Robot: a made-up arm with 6 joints. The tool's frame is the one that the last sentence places.
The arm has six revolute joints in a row. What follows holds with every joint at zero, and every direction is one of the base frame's.
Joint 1 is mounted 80.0 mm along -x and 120.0 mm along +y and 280.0 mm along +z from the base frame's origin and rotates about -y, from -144.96 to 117.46 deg.
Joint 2 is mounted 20.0 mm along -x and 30.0 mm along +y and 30.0 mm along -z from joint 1 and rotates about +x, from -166.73 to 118.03 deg.
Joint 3 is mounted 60.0 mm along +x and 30.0 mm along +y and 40.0 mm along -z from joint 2 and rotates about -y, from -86.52 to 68.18 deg.
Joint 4 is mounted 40.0 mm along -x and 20.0 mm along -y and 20.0 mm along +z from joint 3 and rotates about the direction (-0.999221, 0.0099, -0.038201), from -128.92 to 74.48 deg.
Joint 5 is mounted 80.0 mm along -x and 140.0 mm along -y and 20.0 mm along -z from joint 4 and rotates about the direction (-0.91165, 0.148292, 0.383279), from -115.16 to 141.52 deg.
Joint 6 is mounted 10.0 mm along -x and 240.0 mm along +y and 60.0 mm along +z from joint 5 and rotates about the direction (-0.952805, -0.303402, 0.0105), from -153.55 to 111.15 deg.
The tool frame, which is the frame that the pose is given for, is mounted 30.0 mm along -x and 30.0 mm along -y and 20.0 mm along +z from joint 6; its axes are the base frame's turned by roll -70.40, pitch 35.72 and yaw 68.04 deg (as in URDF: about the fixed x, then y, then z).
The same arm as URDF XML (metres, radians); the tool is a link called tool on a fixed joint. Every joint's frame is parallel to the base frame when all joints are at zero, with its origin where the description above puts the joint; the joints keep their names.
<robot name="arm">
<link name="base_link"/>
<link name="link1"/>
<link name="link2"/>
<link name="link3"/>
<link name="link4"/>
<link name="link5"/>
<link name="link6"/>
<link name="tool"/>
<joint name="joint 1" type="revolute"><parent link="base_link"/><child link="link1"/><origin xyz="-0.08 0.12 0.28"/><axis xyz="0 -1 0"/><limit lower="-2.53" upper="2.0501"/></joint>
<joint name="joint 2" type="revolute"><parent link="link1"/><child link="link2"/><origin xyz="-0.02 0.03 -0.03"/><axis xyz="1 0 0"/><limit lower="-2.91" upper="2.06"/></joint>
<joint name="joint 3" type="revolute"><parent link="link2"/><child link="link3"/><origin xyz="0.06 0.03 -0.04"/><axis xyz="0 -1 0"/><limit lower="-1.5101" upper="1.19"/></joint>
<joint name="joint 4" type="revolute"><parent link="link3"/><child link="link4"/><origin xyz="-0.04 -0.02 0.02"/><axis xyz="-0.999221 0.0099 -0.038201"/><limit lower="-2.2501" upper="1.2999"/></joint>
<joint name="joint 5" type="revolute"><parent link="link4"/><child link="link5"/><origin xyz="-0.08 -0.14 -0.02"/><axis xyz="-0.91165 0.148292 0.383279"/><limit lower="-2.0099" upper="2.47"/></joint>
<joint name="joint 6" type="revolute"><parent link="link5"/><child link="link6"/><origin xyz="-0.01 0.24 0.06"/><axis xyz="-0.952805 -0.303402 0.0105"/><limit lower="-2.68" upper="1.9399"/></joint>
<joint name="tool_fixed" type="fixed"><parent link="link6"/><child link="tool"/><origin xyz="-0.03 -0.03 0.02" rpy="-1.2287 0.6234 1.1875"/></joint>
</robot>

